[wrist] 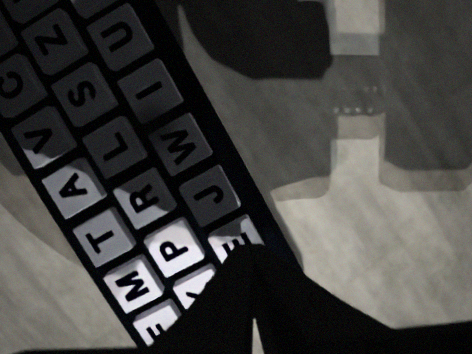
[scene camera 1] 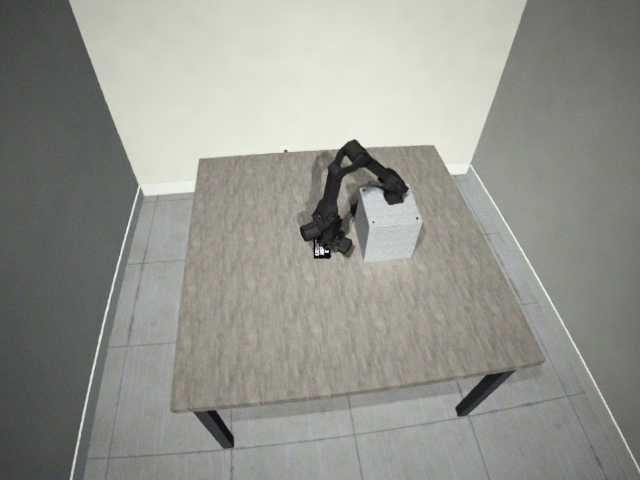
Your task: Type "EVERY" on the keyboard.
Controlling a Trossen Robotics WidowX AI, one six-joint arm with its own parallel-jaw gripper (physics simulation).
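Places are measured from the arm's base along level axes (x right, y back, z down), in millimetres.
Where they show: gripper, fingertip midpoint: (wrist: 248, 257) (scene camera 1: 327, 249); arm's base, origin of the base link: (scene camera 1: 393, 198).
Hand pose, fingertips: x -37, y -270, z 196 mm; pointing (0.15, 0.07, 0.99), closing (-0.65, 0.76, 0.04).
Things, the pixels of their top centre, and the offset from my fingertips. Level surfaces: height alone.
- black keyboard, middle of its top: (wrist: 74, 81) (scene camera 1: 321, 237) dy -4, dx +78, dz +9 mm
- E key, middle of its top: (wrist: 238, 247) dy -2, dx +2, dz +9 mm
- V key, middle of its top: (wrist: 40, 137) dy -25, dx +73, dz +9 mm
- R key, middle of its top: (wrist: 143, 199) dy -14, dx +35, dz +9 mm
- wooden table, its level: dz +26 mm
The black keyboard (scene camera 1: 322, 253) (wrist: 232, 170) with pale letter keys lies on the table under the arm's end. In the wrist view it runs diagonally from upper left to bottom centre. My gripper (scene camera 1: 325, 242) (wrist: 248, 257) is shut and empty. Its tips are at the E key (wrist: 235, 241) and hide part of it; whether they touch or press it, I cannot tell. The V key (wrist: 44, 137) is at left and the R key (wrist: 146, 198) is up and left of the tips. The Y key does not show in the wrist view. The arm hides part of the keyboard in the scene view.
A pale grey block (scene camera 1: 390, 240) stands right of the keyboard and carries the arm's base (scene camera 1: 393, 193). The wooden table (scene camera 1: 310, 330) extends toward the front. Arm shadows darken the upper part of the wrist view and several keys.
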